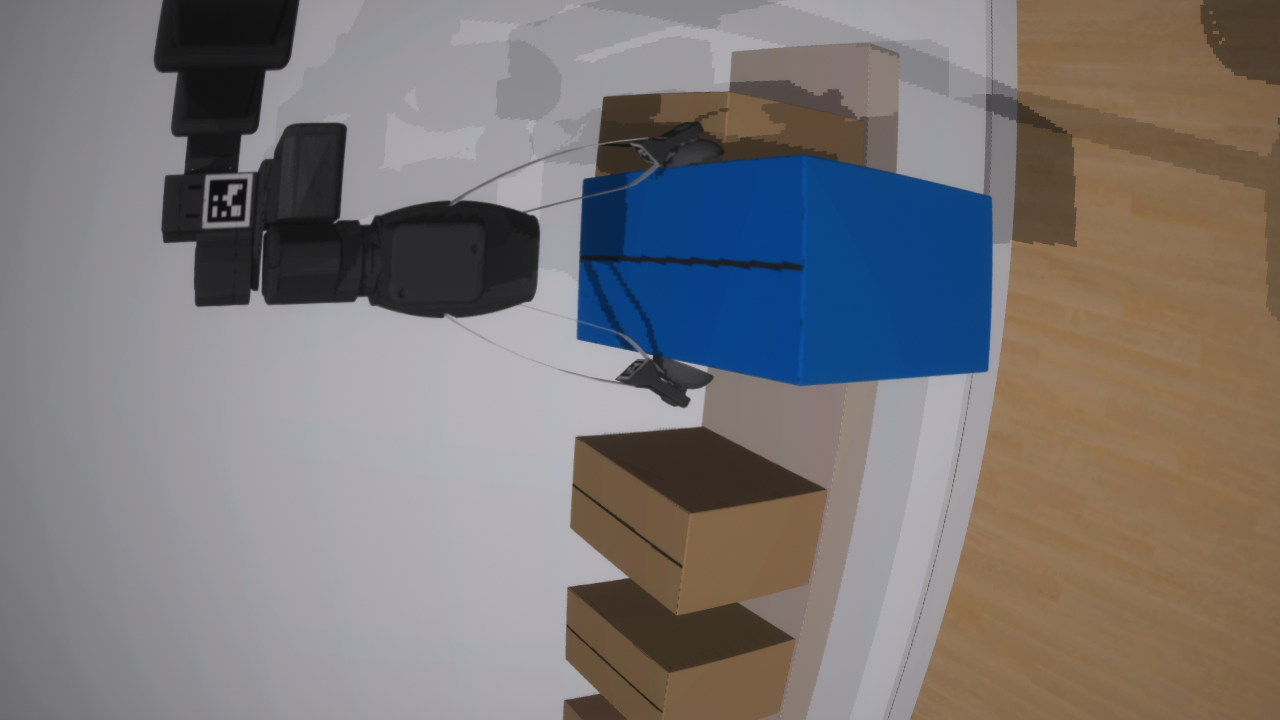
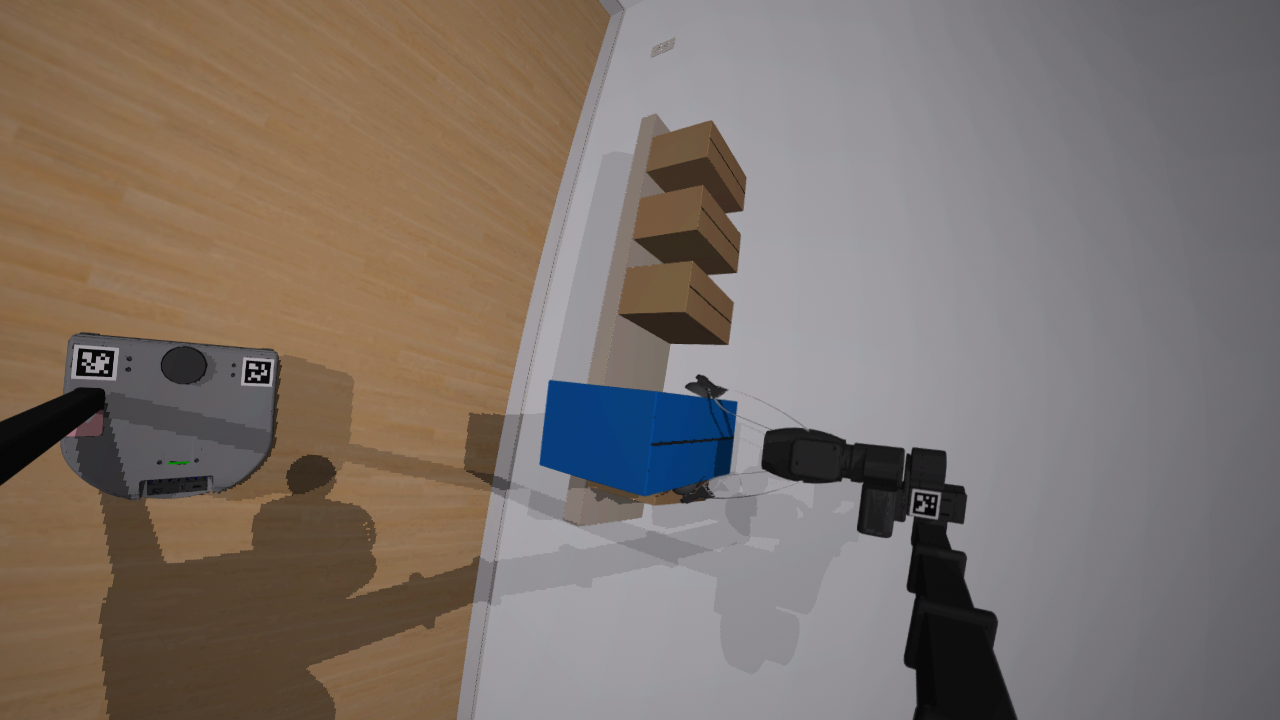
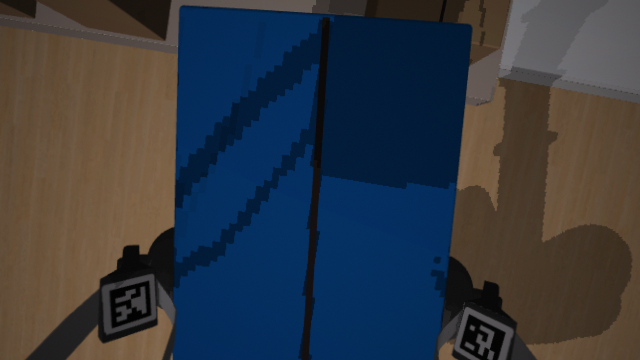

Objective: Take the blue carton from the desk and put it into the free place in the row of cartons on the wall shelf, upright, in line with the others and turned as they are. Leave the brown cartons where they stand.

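Pixels of known places: robot's base at its link origin: [image 2: 185, 363].
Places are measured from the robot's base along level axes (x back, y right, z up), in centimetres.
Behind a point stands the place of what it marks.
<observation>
My gripper [image 1: 693, 264] @[x 2.3, y 52.1, z 96.7 cm] [image 2: 699, 440] @[x 2.3, y 52.1, z 96.7 cm] [image 3: 311, 268] @[x 2.3, y 52.1, z 96.7 cm] points down and is shut on the blue carton [image 1: 895, 286] @[x 0.9, y 39.2, z 92.9 cm] [image 2: 595, 438] @[x 2.2, y 39.1, z 92.0 cm] [image 3: 390, 100], one finger on each side near its top. The carton looks upright, its dark seam on top. It is in front of the gap in the row on the wall shelf [image 1: 778, 407] @[x -12.1, y 84.0, z 65.5 cm] [image 2: 626, 358] @[x -10.2, y 79.4, z 65.6 cm] [image 3: 483, 85]. Its underside is hidden, and whether it touches the shelf cannot be told. Brown cartons [image 1: 751, 555] @[x -26.3, y 75.6, z 75.1 cm] [image 2: 657, 291] @[x -25.2, y 75.3, z 75.7 cm] stand on one side of the gap; another brown carton [image 1: 662, 134] @[x 16.7, y 79.8, z 83.6 cm] [image 3: 487, 30] stands on the other, partly hidden by the blue one.
My arm [image 1: 223, 89] @[x 8.9, y 38.5, z 129.5 cm] [image 2: 957, 653] @[x 8.7, y 27.6, z 129.4 cm] reaches in beside the wall [image 1: 402, 537] @[x -27.3, y 101.5, z 105.6 cm] [image 2: 895, 223] @[x -47.2, y 104.6, z 123.9 cm]. My base [image 2: 205, 411] @[x 8.7, y 4.1, z 16.0 cm] is on the wooden floor [image 1: 1136, 492] @[x -29.7, y 62.4, z 0.1 cm] [image 2: 358, 179] @[x -55.2, y 32.1, z 0.0 cm] in front of the shelf. A socket [image 2: 662, 46] @[x -148.4, y 120.3, z 39.8 cm] is on the wall past the shelf's far end. The desk does not show.
</observation>
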